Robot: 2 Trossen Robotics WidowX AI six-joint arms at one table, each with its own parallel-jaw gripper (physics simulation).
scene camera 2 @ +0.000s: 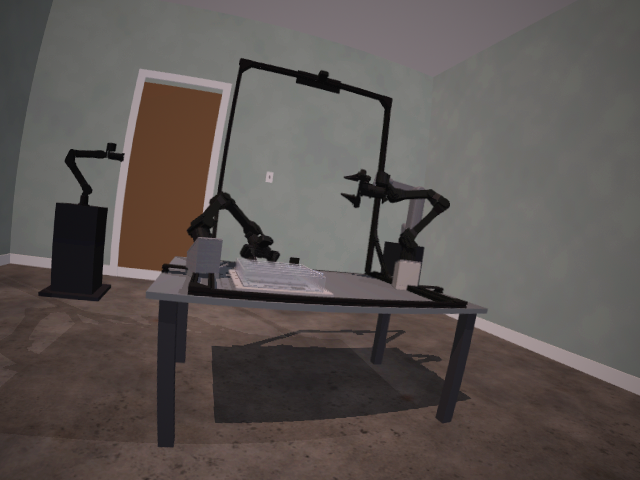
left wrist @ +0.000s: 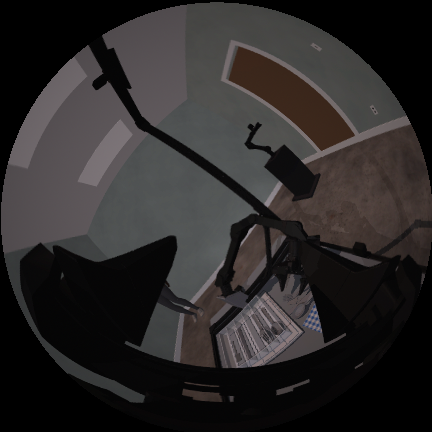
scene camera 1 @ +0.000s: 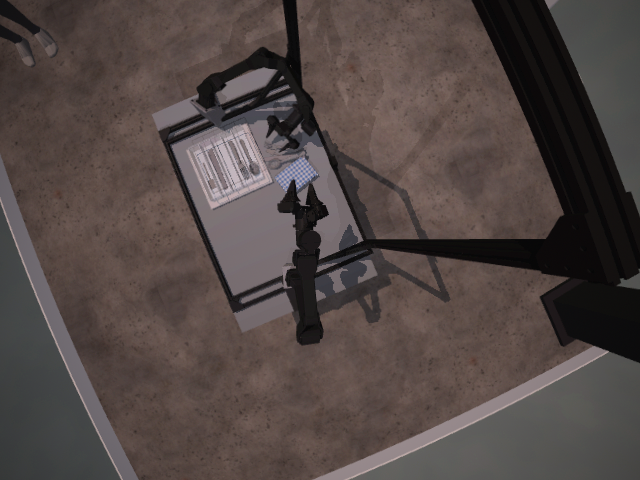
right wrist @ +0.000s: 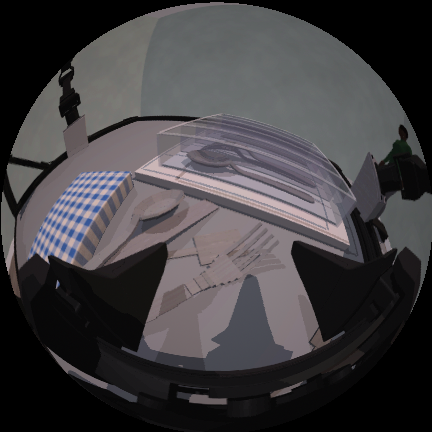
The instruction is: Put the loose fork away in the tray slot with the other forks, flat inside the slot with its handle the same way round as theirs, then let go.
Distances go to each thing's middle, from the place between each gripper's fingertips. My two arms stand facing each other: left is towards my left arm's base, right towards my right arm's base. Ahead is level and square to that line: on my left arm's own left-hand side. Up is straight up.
Right now the cutlery tray (scene camera 1: 226, 159) is 260 mm ahead of my left hand, 340 mm to the right of it and 410 mm below it.
Right now my right hand is 240 mm short of the cutlery tray and 20 mm to the left of it.
